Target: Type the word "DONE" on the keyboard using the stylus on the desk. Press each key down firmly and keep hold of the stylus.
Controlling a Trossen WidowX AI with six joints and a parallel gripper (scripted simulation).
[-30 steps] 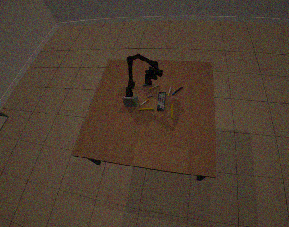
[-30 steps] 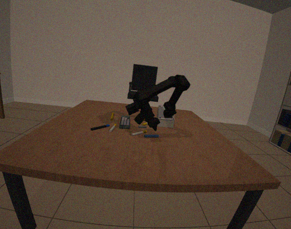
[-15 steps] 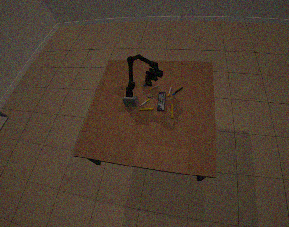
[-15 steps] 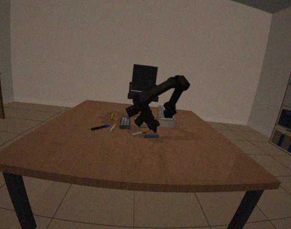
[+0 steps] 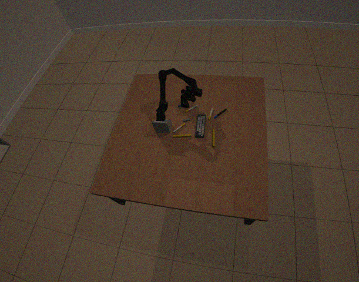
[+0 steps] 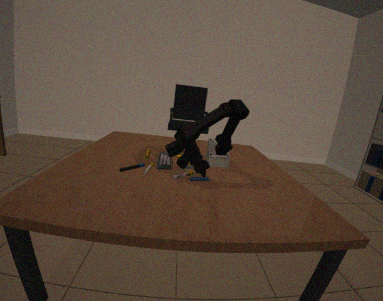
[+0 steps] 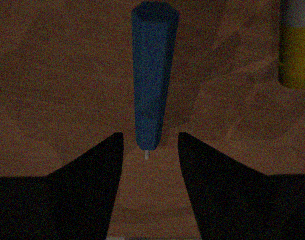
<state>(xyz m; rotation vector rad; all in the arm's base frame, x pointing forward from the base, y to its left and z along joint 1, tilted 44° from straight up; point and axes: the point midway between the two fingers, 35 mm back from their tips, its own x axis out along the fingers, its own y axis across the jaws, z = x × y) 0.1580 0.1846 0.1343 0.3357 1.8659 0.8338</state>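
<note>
The blue stylus is 20 mm behind my gripper tip and 20 mm below it. The rest, counted from my gripper tip: thin grey tip 50 mm behind, 10 mm to the right, 20 mm below.
</note>
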